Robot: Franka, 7 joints.
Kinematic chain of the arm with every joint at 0, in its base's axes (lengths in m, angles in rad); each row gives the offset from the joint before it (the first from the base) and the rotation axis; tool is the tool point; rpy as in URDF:
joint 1: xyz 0 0 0.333 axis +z
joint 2: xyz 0 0 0 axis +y
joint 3: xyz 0 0 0.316 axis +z
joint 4: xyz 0.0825 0 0 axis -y
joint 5: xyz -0.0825 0 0.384 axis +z
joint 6: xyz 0 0 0 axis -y
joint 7: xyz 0.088 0 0 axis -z
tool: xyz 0 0 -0.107 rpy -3.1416 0 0
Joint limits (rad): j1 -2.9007..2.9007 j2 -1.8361..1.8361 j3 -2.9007..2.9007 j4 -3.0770..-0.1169 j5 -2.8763..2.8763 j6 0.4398..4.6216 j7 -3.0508..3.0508
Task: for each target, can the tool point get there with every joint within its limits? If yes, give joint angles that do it. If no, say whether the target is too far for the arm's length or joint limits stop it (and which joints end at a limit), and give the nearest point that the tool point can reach.
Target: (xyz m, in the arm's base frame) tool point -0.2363 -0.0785 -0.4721
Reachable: no: joint limits stop it (at a limit: joint 2) | nearest point -0.2420 -0.0804 -0.3600 | short by 0.112 m
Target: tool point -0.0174 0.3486 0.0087
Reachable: yes | joints 0.5821 1.1856 0.8639 -2.2228 2.2431 3.3374 -1.4708
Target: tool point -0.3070 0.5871 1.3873
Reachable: no: too far | nearest point -0.2115 0.4045 1.0594 | short by 0.387 m
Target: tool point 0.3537 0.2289 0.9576
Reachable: yes | joints 1.7315 -0.2752 -1.0720 -1.2357 1.6330 1.5609 2.2072
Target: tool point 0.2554 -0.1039 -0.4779
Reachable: no: joint limits stop it (at a limit: joint 2) | nearest point 0.2567 -0.1044 -0.3607 | short by 0.117 m
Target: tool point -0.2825 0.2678 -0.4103
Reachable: no: joint limits stop it (at a limit: joint 2) | nearest point -0.2748 0.2605 -0.3521 | short by 0.059 m
